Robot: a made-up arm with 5 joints. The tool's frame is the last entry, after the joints.
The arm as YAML. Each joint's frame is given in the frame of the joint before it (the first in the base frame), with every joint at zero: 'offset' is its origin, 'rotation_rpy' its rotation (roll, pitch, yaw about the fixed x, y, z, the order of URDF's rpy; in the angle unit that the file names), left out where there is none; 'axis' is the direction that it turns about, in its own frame. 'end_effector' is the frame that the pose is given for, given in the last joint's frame.
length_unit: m
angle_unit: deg
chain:
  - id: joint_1
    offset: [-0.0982, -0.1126, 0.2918]
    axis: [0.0, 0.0, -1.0]
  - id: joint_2
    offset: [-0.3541, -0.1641, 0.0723]
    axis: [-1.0, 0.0, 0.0]
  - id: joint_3
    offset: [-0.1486, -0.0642, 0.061]
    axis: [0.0, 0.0, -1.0]
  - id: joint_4
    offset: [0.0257, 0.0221, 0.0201]
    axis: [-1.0, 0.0, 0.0]
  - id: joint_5
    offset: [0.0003, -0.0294, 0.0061]
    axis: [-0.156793, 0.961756, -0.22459]
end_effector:
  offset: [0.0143, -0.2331, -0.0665]
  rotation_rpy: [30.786, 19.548, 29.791]
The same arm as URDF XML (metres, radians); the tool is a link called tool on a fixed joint. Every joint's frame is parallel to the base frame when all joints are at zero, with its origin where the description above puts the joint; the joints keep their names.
<robot name="arm">
<link name="base"/>
<link name="link1"/>
<link name="link2"/>
<link name="link3"/>
<link name="link4"/>
<link name="link5"/>
<link name="tool"/>
<joint name="joint_1" type="continuous"><parent link="base"/><child link="link1"/><origin xyz="-0.0982 -0.1126 0.2918"/><axis xyz="0 0 -1"/></joint>
<joint name="joint_2" type="continuous"><parent link="link1"/><child link="link2"/><origin xyz="-0.3541 -0.1641 0.0723"/><axis xyz="-1 0 0"/></joint>
<joint name="joint_3" type="continuous"><parent link="link2"/><child link="link3"/><origin xyz="-0.1486 -0.0642 0.061"/><axis xyz="0 0 -1"/></joint>
<joint name="joint_4" type="continuous"><parent link="link3"/><child link="link4"/><origin xyz="0.0257 0.0221 0.0201"/><axis xyz="-1 0 0"/></joint>
<joint name="joint_5" type="continuous"><parent link="link4"/><child link="link5"/><origin xyz="0.0003 -0.0294 0.0061"/><axis xyz="-0.156793 0.961756 -0.22459"/></joint>
<joint name="tool_fixed" type="fixed"><parent link="link5"/><child link="tool"/><origin xyz="0.0143 -0.2331 -0.0665" rpy="0.5373 0.3412 0.52"/></joint>
</robot>

